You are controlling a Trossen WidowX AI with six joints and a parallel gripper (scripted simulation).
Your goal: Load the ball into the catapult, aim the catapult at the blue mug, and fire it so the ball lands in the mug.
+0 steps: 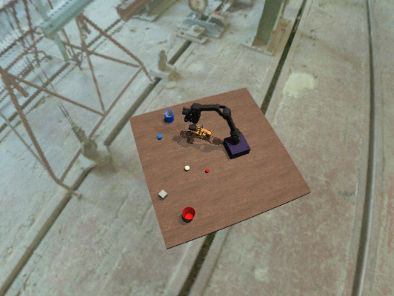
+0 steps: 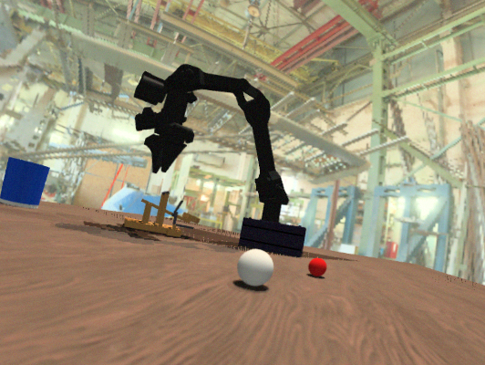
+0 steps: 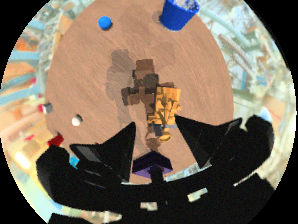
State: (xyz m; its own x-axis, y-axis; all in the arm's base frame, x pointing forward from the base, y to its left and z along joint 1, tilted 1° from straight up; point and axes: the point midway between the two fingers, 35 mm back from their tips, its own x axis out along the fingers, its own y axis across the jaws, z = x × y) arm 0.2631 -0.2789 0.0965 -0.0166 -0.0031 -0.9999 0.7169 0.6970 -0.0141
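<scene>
The small red ball is 90 mm ahead of my gripper tip, 370 mm to the left of it and 130 mm below it. Round my gripper tip: catapult: 80 mm behind, 30 mm to the left, 90 mm below; then blue ball: 290 mm ahead, 140 mm to the right, 120 mm below; then blue mug: 110 mm ahead, 280 mm to the right, 110 mm below.
</scene>
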